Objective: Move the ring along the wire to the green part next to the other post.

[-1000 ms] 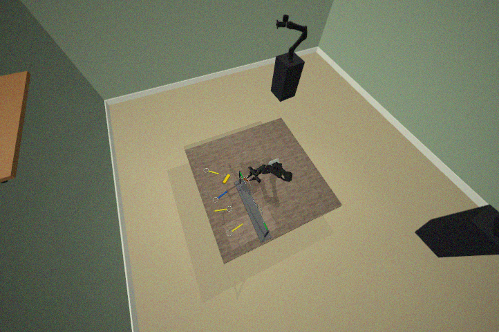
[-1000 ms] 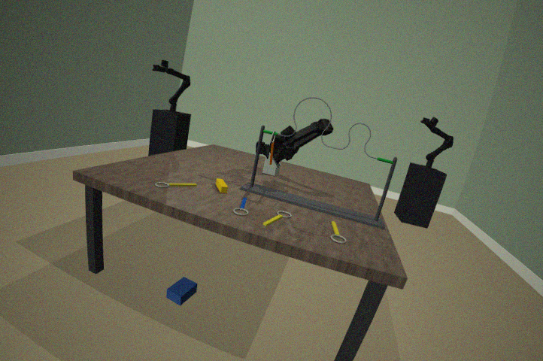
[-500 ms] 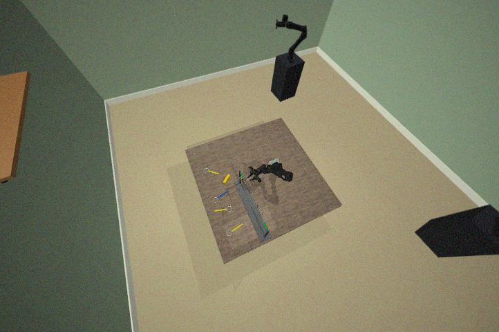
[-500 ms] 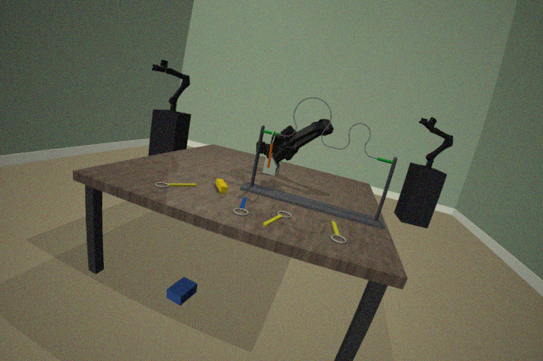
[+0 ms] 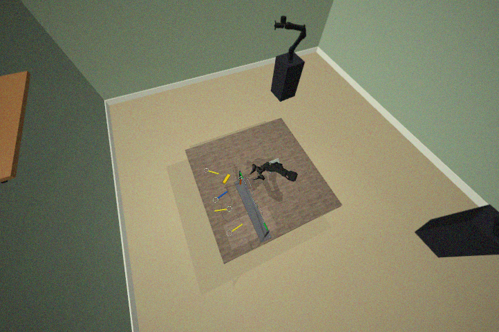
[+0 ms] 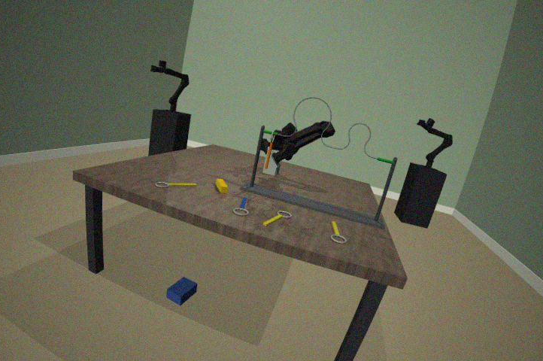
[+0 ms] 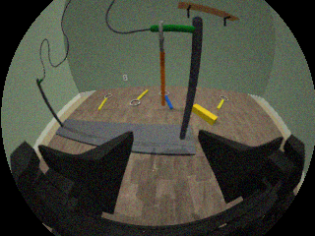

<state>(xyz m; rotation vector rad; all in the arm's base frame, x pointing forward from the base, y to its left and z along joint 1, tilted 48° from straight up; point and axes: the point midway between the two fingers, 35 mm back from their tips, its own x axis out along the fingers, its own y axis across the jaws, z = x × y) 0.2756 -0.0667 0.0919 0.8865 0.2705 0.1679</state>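
Right now the orange-handled ring is 110 mm ahead of my gripper tip and 50 mm above it. From my gripper tip the other things lie so: blue block (640 mm below, 370 mm ahead, 230 mm to the right); then yellow block (210 mm ahead, 170 mm to the right, 150 mm below); then blue-handled ring (370 mm ahead, 160 mm below, 20 mm to the right).
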